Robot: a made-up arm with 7 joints. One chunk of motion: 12 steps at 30 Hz.
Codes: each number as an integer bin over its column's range. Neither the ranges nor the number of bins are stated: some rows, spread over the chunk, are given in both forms.
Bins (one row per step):
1: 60 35 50 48 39 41
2: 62 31 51 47 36 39
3: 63 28 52 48 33 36
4: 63 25 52 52 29 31
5: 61 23 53 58 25 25
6: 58 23 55 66 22 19
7: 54 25 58 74 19 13
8: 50 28 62 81 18 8
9: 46 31 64 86 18 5
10: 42 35 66 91 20 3
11: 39 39 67 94 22 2
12: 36 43 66 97 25 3
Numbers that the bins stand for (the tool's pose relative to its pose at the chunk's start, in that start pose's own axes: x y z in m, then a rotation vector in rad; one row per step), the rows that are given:
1: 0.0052 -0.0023 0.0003 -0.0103 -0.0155 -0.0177
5: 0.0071 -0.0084 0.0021 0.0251 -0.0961 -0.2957
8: -0.0140 -0.0059 0.0076 0.1064 -0.1364 -0.5910
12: -0.0409 0.0017 0.0100 0.1629 -0.0961 -0.6779
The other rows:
2: 0.0090 -0.0043 0.0009 -0.0138 -0.0327 -0.0524
3: 0.0109 -0.0059 0.0015 -0.0103 -0.0500 -0.1045
4: 0.0109 -0.0074 0.0015 0.0038 -0.0730 -0.1914
6: 0.0013 -0.0084 0.0033 0.0533 -0.1133 -0.3999
7: -0.0064 -0.0074 0.0052 0.0816 -0.1306 -0.5041
9: -0.0217 -0.0043 0.0088 0.1240 -0.1364 -0.6431
10: -0.0294 -0.0023 0.0100 0.1417 -0.1248 -0.6779
11: -0.0352 -0.0003 0.0106 0.1523 -0.1133 -0.6953

